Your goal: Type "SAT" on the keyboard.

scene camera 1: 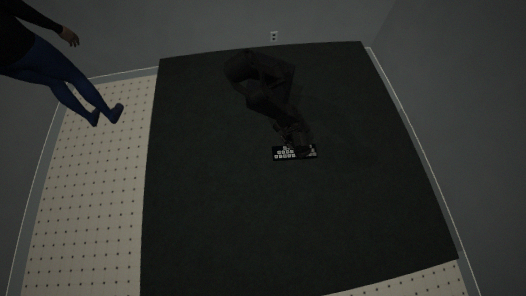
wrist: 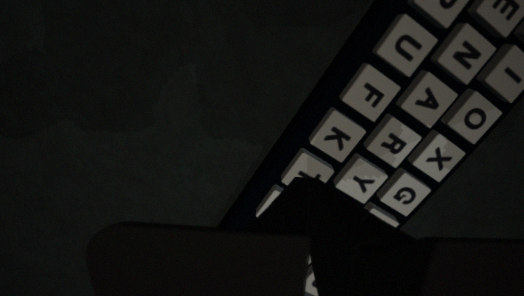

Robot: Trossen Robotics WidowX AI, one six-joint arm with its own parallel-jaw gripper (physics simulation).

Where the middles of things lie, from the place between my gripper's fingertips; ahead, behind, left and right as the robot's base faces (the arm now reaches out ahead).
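Black keyboard (wrist: 418, 160): 30 mm ahead of my hand, 20 mm to the left of it, 10 mm below it. As for the t key (wrist: 305, 164), my hand is 10 mm above it.
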